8 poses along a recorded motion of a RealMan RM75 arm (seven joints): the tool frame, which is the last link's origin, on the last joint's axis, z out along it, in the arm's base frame.
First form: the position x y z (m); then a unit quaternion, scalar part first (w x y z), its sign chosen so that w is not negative.
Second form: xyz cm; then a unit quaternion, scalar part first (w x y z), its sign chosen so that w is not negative. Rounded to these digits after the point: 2 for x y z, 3 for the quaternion.
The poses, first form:
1: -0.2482, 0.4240, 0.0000, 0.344, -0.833, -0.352, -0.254
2: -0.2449, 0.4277, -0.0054, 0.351, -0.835, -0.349, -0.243
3: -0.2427, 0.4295, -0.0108, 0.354, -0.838, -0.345, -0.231
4: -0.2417, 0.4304, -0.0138, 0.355, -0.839, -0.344, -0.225
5: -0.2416, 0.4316, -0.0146, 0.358, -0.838, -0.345, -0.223
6: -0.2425, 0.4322, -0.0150, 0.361, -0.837, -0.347, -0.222
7: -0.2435, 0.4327, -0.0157, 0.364, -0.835, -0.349, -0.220
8: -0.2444, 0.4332, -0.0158, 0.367, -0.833, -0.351, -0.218
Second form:
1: -24.82, 42.40, 0.00, 0.344, -0.833, -0.352, -0.254
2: -24.49, 42.77, -0.54, 0.351, -0.835, -0.349, -0.243
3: -24.27, 42.95, -1.08, 0.354, -0.838, -0.345, -0.231
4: -24.17, 43.04, -1.38, 0.355, -0.839, -0.344, -0.225
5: -24.16, 43.16, -1.46, 0.358, -0.838, -0.345, -0.223
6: -24.25, 43.22, -1.50, 0.361, -0.837, -0.347, -0.222
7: -24.35, 43.27, -1.57, 0.364, -0.835, -0.349, -0.220
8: -24.44, 43.32, -1.58, 0.367, -0.833, -0.351, -0.218
